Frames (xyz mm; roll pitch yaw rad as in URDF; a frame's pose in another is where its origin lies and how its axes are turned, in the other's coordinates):
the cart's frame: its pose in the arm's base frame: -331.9 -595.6 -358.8 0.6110 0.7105 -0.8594
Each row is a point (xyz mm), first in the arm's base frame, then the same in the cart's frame.
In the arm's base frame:
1: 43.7 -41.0 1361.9
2: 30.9 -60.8 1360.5
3: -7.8 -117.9 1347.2
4: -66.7 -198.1 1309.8
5: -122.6 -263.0 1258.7
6: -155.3 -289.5 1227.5
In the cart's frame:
1: -1254.8 1212.5 604.0
2: -1248.9 1195.8 619.7
3: -1226.6 1142.2 659.2
4: -1185.3 1054.9 703.5
5: -1142.3 968.0 727.2
6: -1123.0 919.5 731.3

